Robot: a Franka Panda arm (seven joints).
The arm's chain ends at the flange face. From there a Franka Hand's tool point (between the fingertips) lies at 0.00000 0.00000 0.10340 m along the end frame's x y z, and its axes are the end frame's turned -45 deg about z.
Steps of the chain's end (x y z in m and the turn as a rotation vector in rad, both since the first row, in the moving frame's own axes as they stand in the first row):
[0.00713, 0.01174, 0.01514, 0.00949, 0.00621, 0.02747]
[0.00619, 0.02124, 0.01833, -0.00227, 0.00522, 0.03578]
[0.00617, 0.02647, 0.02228, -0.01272, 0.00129, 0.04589]
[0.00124, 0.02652, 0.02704, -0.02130, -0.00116, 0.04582]
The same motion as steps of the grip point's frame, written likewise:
[-0.00211, 0.01312, 0.01513, 0.00232, 0.01110, 0.02747]
[-0.01044, 0.01995, 0.01833, -0.00530, 0.00209, 0.03578]
[-0.01521, 0.02408, 0.02227, -0.00991, -0.00808, 0.04589]
[-0.01955, 0.02106, 0.02702, -0.01424, -0.01588, 0.04582]

